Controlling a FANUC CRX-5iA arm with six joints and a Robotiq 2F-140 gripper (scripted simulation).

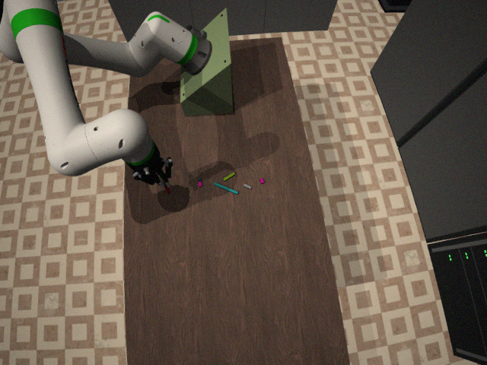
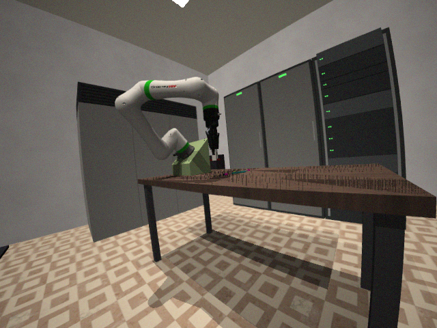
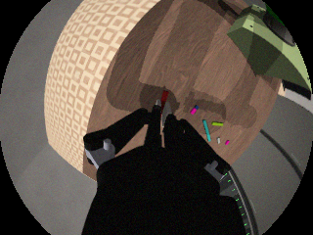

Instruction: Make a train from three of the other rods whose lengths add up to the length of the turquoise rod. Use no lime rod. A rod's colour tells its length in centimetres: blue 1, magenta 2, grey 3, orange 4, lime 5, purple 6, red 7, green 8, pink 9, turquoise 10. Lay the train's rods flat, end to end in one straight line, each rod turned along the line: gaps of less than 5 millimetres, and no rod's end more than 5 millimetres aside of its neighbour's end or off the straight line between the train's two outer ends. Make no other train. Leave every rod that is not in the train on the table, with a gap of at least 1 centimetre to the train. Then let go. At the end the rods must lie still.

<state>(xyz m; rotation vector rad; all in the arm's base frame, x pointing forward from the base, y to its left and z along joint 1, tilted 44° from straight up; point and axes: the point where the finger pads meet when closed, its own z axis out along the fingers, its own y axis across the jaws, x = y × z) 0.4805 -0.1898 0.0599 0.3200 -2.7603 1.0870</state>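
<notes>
Right now the small blue rod is 30 mm behind my hand, 110 mm to the left of it and 130 mm below it. From my hand the other things lie so: lime rod (30 mm behind, 230 mm to the left, 130 mm below); red rod (30 mm below); turquoise rod (10 mm ahead, 210 mm to the left, 130 mm below).
</notes>
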